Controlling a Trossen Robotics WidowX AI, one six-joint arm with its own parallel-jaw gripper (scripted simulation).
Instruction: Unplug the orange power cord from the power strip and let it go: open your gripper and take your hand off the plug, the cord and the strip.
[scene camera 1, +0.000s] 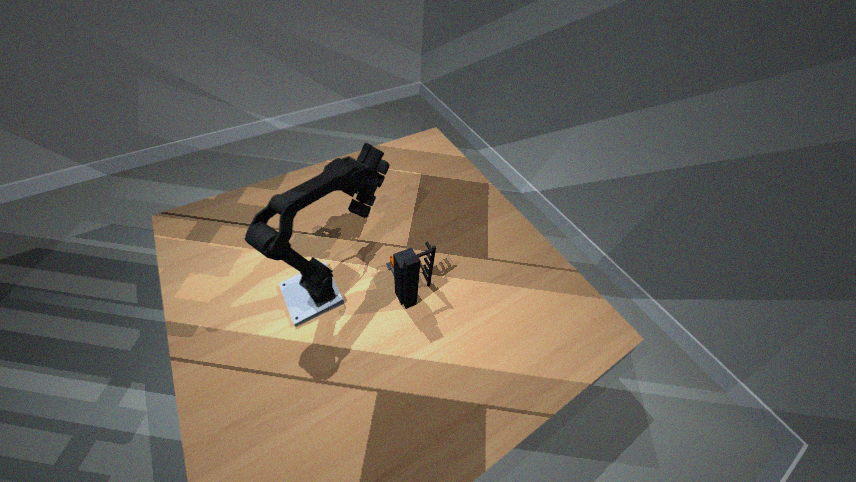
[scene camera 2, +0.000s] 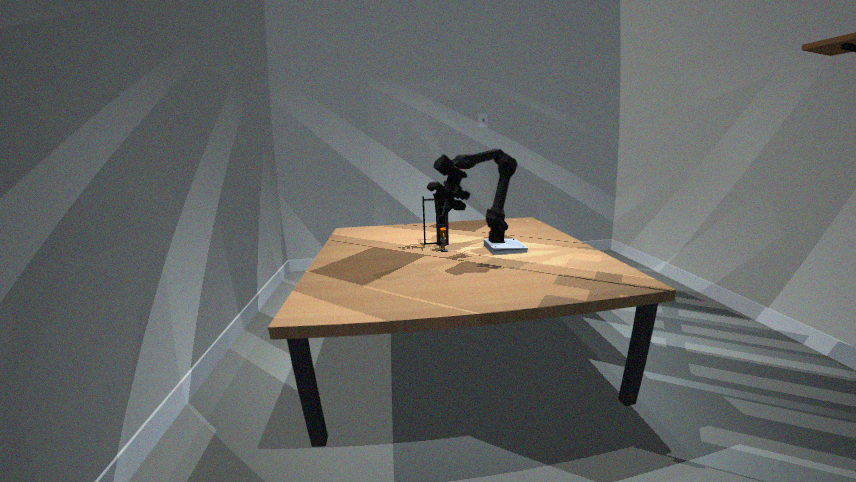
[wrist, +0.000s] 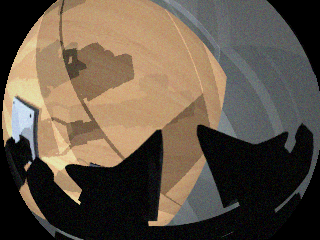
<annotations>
my gripper: scene camera 1; scene camera 2 439, 215; wrist
same spot on my gripper: (wrist: 128, 194) = (scene camera 1: 359, 193)
</annotations>
